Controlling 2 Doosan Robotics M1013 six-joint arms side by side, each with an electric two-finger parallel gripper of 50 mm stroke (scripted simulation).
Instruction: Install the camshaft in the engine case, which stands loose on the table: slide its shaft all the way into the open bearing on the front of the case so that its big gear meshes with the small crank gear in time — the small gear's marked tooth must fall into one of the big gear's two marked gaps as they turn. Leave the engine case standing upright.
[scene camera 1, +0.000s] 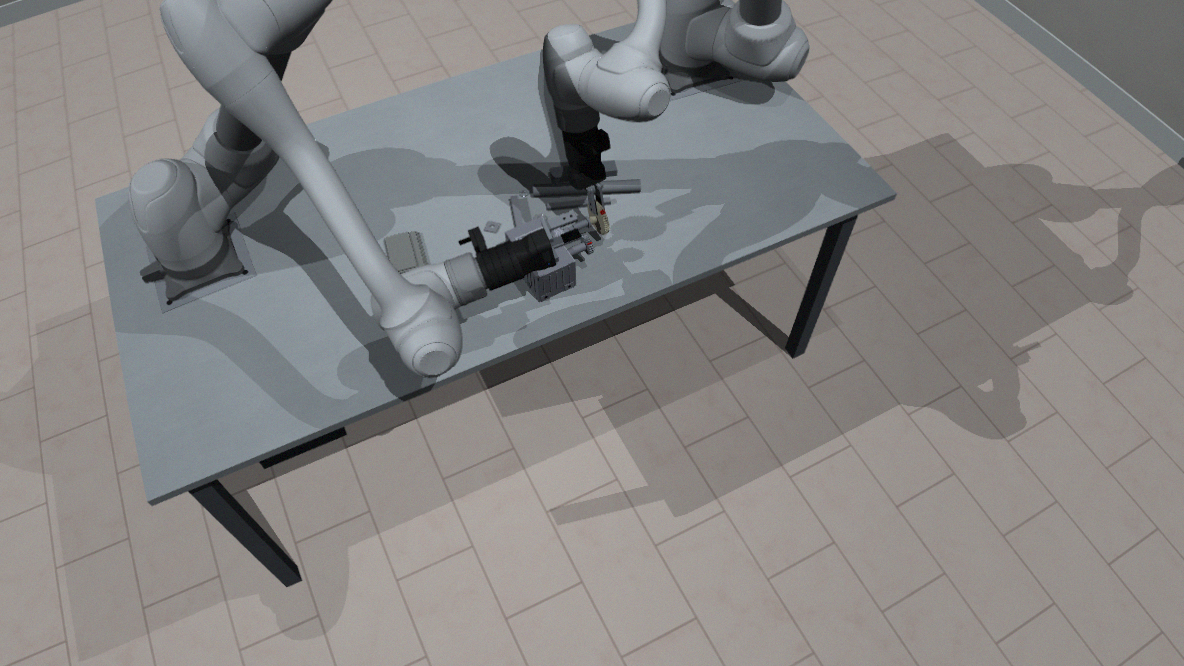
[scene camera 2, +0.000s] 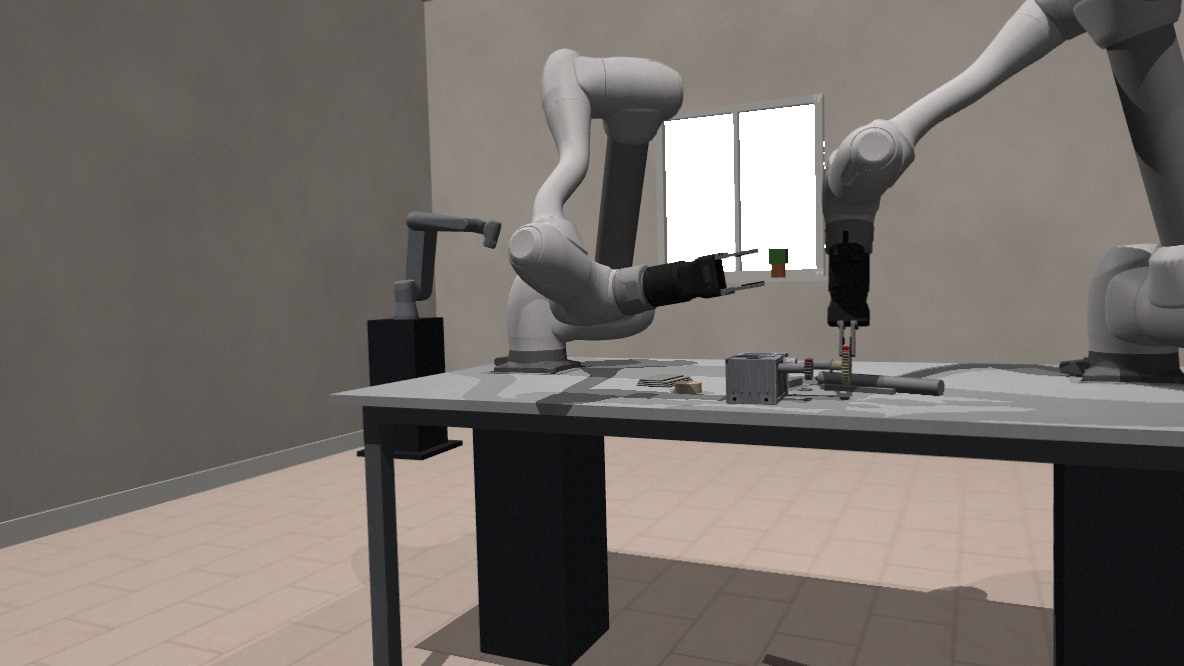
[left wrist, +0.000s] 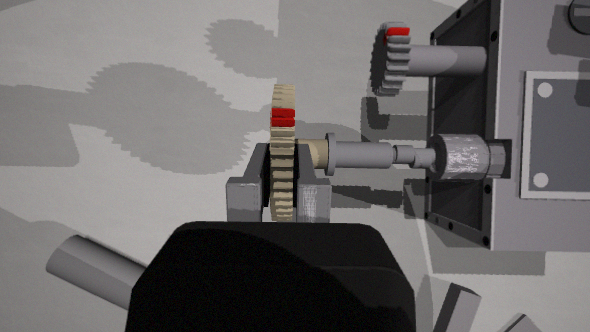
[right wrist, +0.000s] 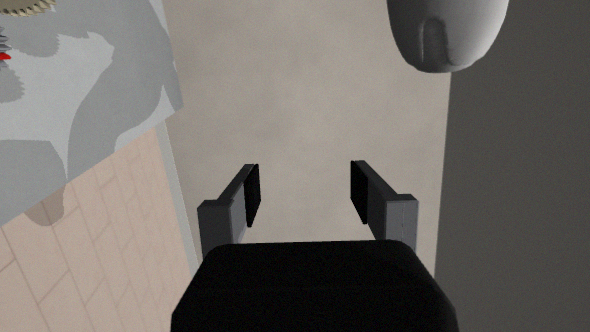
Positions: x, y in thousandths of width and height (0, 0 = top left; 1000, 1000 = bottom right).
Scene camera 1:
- left gripper: 505, 316
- right gripper: 488, 337
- ribbed plate stack: 342, 376
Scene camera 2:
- left gripper: 716, 535
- right gripper: 641, 402
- engine case: 643, 568
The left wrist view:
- left gripper: 479, 489
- engine case: 853, 354
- camshaft: 557, 465
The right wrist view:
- right gripper: 516, 547
